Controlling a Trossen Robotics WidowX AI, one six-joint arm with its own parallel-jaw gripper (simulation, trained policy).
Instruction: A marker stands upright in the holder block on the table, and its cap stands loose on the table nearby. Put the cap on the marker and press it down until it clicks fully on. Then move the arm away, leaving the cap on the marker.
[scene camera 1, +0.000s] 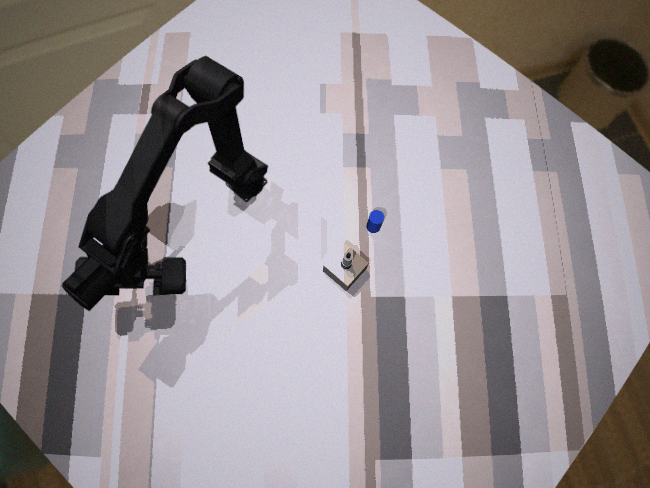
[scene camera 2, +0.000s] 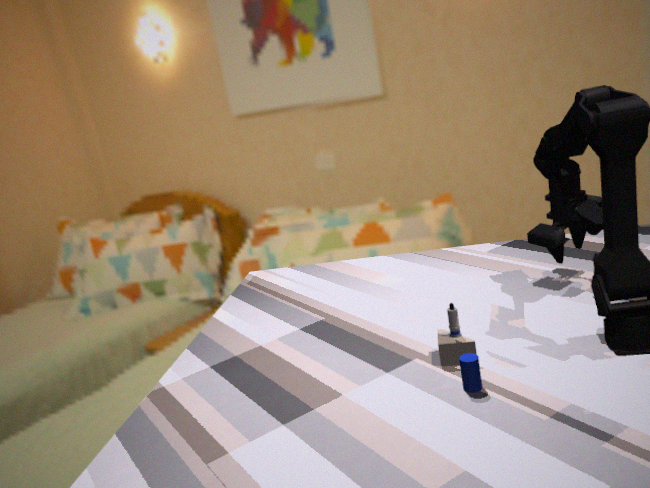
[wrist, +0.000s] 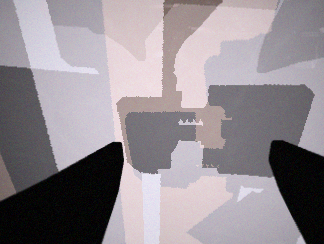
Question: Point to my gripper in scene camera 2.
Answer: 569, 255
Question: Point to a blue cap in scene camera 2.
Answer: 471, 378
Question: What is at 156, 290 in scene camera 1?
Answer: My gripper.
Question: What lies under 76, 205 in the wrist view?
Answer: My gripper.
